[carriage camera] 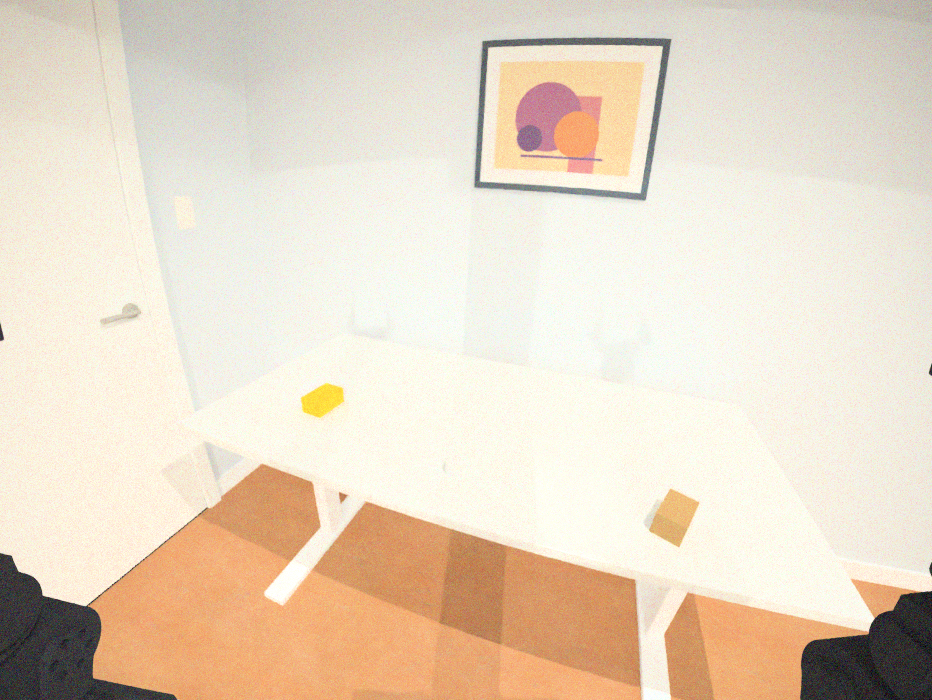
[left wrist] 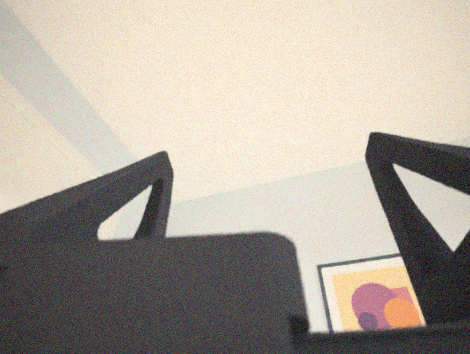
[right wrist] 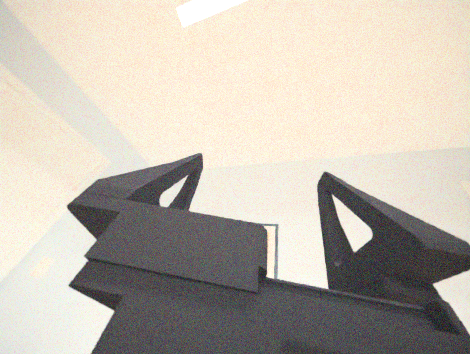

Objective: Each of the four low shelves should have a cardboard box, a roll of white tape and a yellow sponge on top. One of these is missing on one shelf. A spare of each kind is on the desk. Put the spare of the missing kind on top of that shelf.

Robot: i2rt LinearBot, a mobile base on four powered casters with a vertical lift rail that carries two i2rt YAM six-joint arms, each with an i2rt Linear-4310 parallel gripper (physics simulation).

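Places are measured from the left arm's base along level axes (x ahead, y left, z up), in metres.
Pixels of known places: left gripper, between the fingertips: (left wrist: 266,153); right gripper, between the fingertips: (right wrist: 260,168).
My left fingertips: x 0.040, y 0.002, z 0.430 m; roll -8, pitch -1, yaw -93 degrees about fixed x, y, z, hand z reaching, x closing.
Observation:
Ahead of a thing's pixels: the offset from my left fingertips to its middle. "spot": to the spot under its first point. Level surfaces: height alone.
A yellow sponge @(0.754 m ahead, 0.066 m left, 0.551 m down) (carriage camera: 322,400) lies on the white desk @(0.574 m down) (carriage camera: 527,429), toward its left end in the carriage view. A cardboard box @(0.375 m ahead, 0.749 m right, 0.549 m down) (carriage camera: 674,517) sits near the desk's front edge, toward the right. A small grey mark @(spot: 0.517 m ahead, 0.294 m right, 0.562 m down) (carriage camera: 445,467) shows near the desk's front middle; it may be part of the white tape roll, but it is too washed out to tell. The four low shelves do not show. My left gripper (left wrist: 266,153) is open and empty, tilted up toward the ceiling. My right gripper (right wrist: 260,168) is open and empty, also facing the ceiling and upper wall. Both are away from the desk objects.
A door (carriage camera: 60,316) with a lever handle @(spot: 0.853 m ahead, 0.761 m left, 0.362 m down) (carriage camera: 120,314) stands at the left. A framed picture (carriage camera: 572,119) (left wrist: 372,305) hangs on the wall behind the desk. The desk's white legs @(spot: 0.895 m ahead, 0.171 m left, 1.114 m down) (carriage camera: 326,506) stand on the orange-brown floor @(1.294 m down) (carriage camera: 226,640).

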